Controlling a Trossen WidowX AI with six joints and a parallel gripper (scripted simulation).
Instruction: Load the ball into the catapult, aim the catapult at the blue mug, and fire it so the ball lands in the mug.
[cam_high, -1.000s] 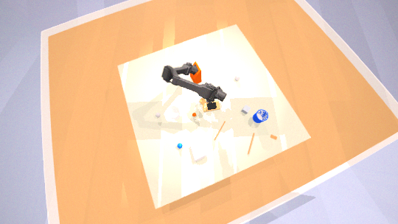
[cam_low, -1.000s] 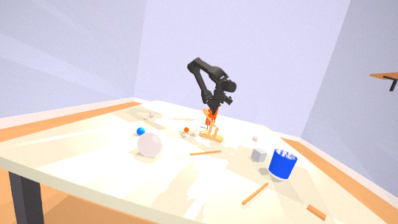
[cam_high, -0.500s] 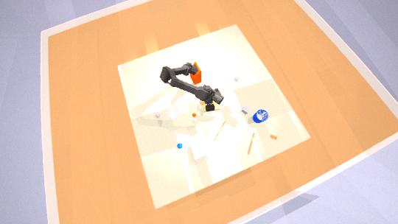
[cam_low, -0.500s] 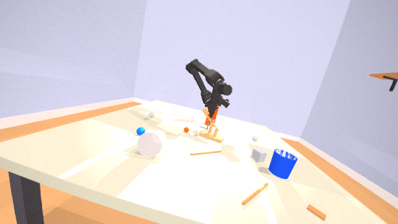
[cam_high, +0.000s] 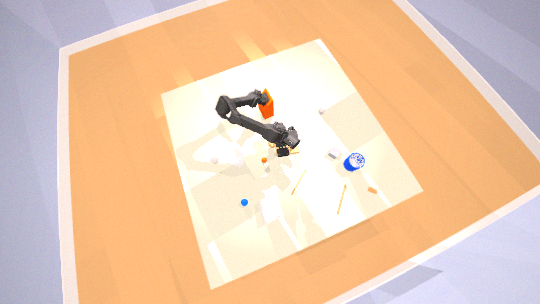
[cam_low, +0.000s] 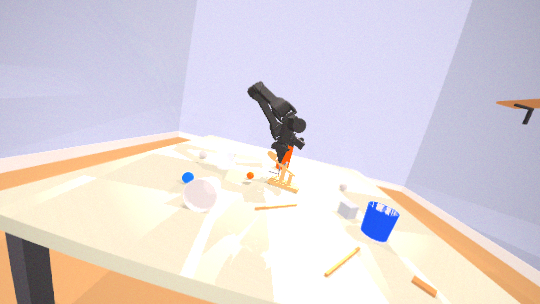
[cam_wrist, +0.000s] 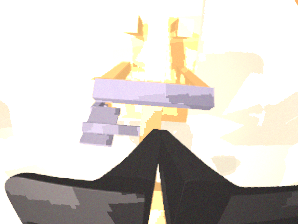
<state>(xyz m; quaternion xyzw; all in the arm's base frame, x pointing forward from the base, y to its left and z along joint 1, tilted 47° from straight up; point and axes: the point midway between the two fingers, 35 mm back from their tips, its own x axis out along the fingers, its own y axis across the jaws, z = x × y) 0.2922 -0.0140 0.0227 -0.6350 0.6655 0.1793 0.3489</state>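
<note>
Right now the wooden catapult is 3 cm below my gripper tip, 2 cm behind it and 1 cm to the left of it. From my gripper tip the other things lie so: grey cube (29 cm to the left, 15 cm ahead, 7 cm below); clear glass (26 cm to the right, 7 cm below, 3 cm behind); orange ball (12 cm to the right, 8 cm below, 2 cm ahead).
</note>
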